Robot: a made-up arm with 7 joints. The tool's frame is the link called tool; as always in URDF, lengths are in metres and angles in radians. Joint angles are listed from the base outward.
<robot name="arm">
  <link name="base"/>
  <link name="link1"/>
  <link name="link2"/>
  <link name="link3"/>
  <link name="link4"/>
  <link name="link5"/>
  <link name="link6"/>
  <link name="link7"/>
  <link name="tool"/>
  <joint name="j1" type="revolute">
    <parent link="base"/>
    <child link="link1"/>
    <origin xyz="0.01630 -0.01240 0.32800"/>
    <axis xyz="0 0 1"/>
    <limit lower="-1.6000" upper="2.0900"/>
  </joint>
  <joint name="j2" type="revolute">
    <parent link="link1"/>
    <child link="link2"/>
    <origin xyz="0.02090 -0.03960 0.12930" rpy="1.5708 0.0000 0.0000"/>
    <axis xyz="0 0 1"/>
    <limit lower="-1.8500" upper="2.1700"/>
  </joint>
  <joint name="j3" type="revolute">
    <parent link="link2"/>
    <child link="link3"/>
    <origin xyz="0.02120 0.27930 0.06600" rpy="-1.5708 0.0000 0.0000"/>
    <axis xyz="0 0 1"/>
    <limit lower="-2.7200" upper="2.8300"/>
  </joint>
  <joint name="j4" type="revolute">
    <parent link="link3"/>
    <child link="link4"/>
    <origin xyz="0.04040 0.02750 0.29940" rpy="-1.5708 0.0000 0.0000"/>
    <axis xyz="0 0 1"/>
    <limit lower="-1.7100" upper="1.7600"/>
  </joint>
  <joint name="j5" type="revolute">
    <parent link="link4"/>
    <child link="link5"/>
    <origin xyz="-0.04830 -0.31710 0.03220" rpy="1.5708 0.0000 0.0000"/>
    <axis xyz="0 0 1"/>
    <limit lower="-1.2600" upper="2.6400"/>
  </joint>
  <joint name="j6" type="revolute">
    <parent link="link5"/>
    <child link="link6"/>
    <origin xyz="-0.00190 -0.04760 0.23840" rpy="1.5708 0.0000 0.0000"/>
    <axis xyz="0 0 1"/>
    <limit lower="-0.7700" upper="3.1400"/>
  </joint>
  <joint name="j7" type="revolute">
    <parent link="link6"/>
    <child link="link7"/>
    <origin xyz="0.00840 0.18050 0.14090" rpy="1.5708 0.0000 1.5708"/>
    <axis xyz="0 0 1"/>
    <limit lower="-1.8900" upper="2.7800"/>
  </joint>
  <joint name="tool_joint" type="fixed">
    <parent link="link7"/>
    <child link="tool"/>
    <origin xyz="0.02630 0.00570 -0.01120" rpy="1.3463 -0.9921 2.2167"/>
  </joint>
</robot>
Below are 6 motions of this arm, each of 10 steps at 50 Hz.
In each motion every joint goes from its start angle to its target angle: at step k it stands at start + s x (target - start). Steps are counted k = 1, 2, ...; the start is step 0. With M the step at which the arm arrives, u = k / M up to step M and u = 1 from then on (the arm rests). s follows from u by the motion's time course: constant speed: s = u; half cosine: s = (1 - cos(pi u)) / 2; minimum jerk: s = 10 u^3 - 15 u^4 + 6 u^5.
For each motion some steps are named. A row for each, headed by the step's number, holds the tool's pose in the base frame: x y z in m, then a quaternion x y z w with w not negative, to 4 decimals.
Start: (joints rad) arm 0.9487 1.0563 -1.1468 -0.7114 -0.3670 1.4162 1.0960
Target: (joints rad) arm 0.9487 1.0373 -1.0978 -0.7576 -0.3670 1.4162 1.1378
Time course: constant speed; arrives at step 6
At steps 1, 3, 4, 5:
1: -0.7765 -0.4661 0.6160 0.4814 -0.8552 0.1155 0.1535
3: -0.7724 -0.4638 0.6085 0.4774 -0.8559 0.1314 0.1495
4: -0.7702 -0.4628 0.6047 0.4754 -0.8561 0.1393 0.1475
5: -0.7680 -0.4618 0.6010 0.4733 -0.8562 0.1472 0.1455

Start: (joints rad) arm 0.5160 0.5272 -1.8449 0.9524 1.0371 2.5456 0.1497
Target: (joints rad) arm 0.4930 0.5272 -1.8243 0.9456 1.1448 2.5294 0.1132
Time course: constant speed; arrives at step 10
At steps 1, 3, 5, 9, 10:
1: -0.2386 -0.6671 0.9941 0.4820 -0.8085 -0.3044 0.1463
3: -0.2366 -0.6674 0.9934 0.4880 -0.8072 -0.3009 0.1405
5: -0.2346 -0.6676 0.9928 0.4939 -0.8059 -0.2973 0.1348
9: -0.2304 -0.6681 0.9918 0.5059 -0.8030 -0.2898 0.1236
10: -0.2293 -0.6682 0.9917 0.5089 -0.8022 -0.2879 0.1208

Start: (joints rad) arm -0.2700 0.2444 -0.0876 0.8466 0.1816 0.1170 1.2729
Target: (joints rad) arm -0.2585 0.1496 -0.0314 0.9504 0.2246 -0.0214 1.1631
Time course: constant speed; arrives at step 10
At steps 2, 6, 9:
2: 0.2803 -0.4015 1.6400 0.7203 0.3658 -0.3438 0.4787
6: 0.3673 -0.4089 1.6009 0.6832 0.4227 -0.3717 0.4652
9: 0.4301 -0.4118 1.5669 0.6529 0.4647 -0.3898 0.4537

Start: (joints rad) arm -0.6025 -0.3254 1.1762 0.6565 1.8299 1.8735 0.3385
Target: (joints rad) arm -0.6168 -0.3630 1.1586 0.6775 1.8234 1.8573 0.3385
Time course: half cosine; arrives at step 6
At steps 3, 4, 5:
3: 0.6765 -0.0780 1.1545 0.9121 0.2639 0.3076 0.0626
4: 0.6836 -0.0853 1.1466 0.9141 0.2622 0.3029 0.0624
5: 0.6888 -0.0907 1.1407 0.9156 0.2609 0.2995 0.0623

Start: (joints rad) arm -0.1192 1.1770 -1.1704 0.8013 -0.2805 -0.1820 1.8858
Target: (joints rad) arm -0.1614 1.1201 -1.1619 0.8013 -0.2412 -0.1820 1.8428
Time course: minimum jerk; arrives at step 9
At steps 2, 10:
2: -1.0511 -0.5115 0.9704 -0.9755 0.1457 0.0169 0.1641
10: -1.0361 -0.4807 1.0256 -0.9780 0.1518 0.0422 0.1368

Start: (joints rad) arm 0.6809 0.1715 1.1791 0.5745 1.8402 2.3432 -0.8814
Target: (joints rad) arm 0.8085 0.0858 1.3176 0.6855 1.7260 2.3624 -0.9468
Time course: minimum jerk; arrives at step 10
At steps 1, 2, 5, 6, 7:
1: -0.0788 0.2289 1.3199 0.6527 0.4428 0.4365 0.4328
2: -0.0793 0.2314 1.3178 0.6491 0.4457 0.4365 0.4353
5: -0.0856 0.2517 1.2986 0.6146 0.4700 0.4389 0.4569
6: -0.0894 0.2593 1.2905 0.5995 0.4791 0.4411 0.4653
7: -0.0932 0.2654 1.2836 0.5863 0.4863 0.4436 0.4721

